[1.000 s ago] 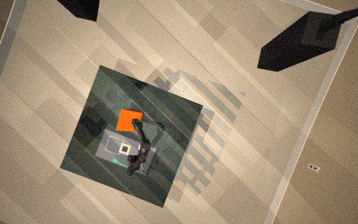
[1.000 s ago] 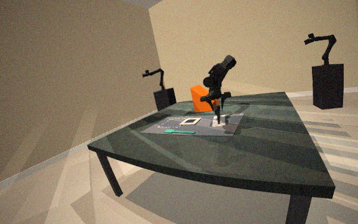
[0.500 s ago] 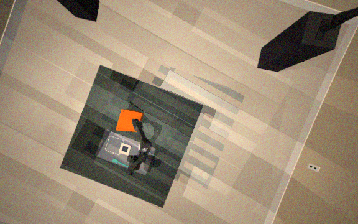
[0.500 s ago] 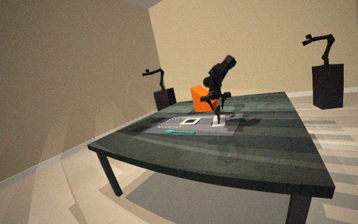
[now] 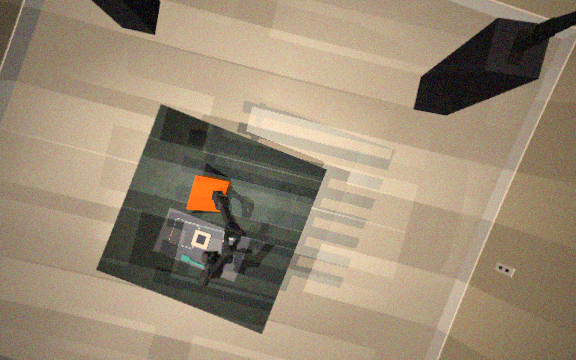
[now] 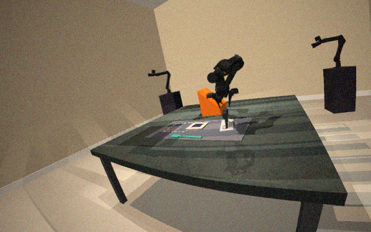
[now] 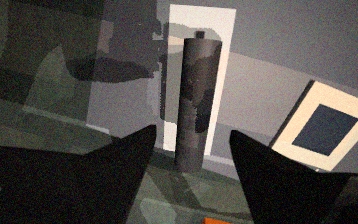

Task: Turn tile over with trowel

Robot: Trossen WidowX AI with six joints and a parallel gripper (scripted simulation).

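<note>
Right now the grey trowel is 70 mm below my gripper tip and 20 mm behind it. Round my gripper tip: grey mat: 190 mm to the right, 130 mm below, 30 mm ahead; tile: 200 mm to the right, 100 mm below, 10 mm behind; teal trowel: 230 mm to the right, 160 mm ahead, 100 mm below.
</note>
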